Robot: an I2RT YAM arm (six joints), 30 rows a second.
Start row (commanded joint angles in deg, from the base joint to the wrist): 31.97, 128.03, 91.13, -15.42, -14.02, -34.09
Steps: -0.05, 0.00, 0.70, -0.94, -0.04, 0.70; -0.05, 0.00, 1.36, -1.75, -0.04, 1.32; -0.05, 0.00, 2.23, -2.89, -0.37, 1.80; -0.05, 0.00, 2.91, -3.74, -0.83, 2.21; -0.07, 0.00, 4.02, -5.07, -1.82, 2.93; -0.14, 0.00, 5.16, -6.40, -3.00, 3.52; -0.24, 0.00, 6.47, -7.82, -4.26, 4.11; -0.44, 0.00, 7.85, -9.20, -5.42, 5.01; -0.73, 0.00, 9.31, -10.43, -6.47, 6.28; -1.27, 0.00, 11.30, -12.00, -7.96, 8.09; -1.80, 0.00, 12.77, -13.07, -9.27, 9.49; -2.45, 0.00, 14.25, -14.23, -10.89, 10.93; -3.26, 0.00, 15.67, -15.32, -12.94, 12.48; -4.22, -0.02, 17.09, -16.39, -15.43, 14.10
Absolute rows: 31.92, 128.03, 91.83, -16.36, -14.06, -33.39; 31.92, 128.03, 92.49, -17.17, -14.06, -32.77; 31.92, 128.03, 93.36, -18.31, -14.39, -32.29; 31.92, 128.03, 94.04, -19.16, -14.85, -31.88; 31.90, 128.03, 95.15, -20.49, -15.84, -31.16; 31.83, 128.03, 96.29, -21.82, -17.02, -30.57; 31.73, 128.03, 97.60, -23.24, -18.28, -29.98; 31.53, 128.03, 98.98, -24.62, -19.44, -29.08; 31.24, 128.03, 100.44, -25.85, -20.49, -27.81; 30.70, 128.03, 102.43, -27.42, -21.98, -26.00; 30.17, 128.03, 103.90, -28.49, -23.29, -24.60; 29.52, 128.03, 105.38, -29.65, -24.91, -23.16; 28.71, 128.03, 106.80, -30.74, -26.96, -21.61; 27.75, 128.01, 108.22, -31.81, -29.45, -19.99
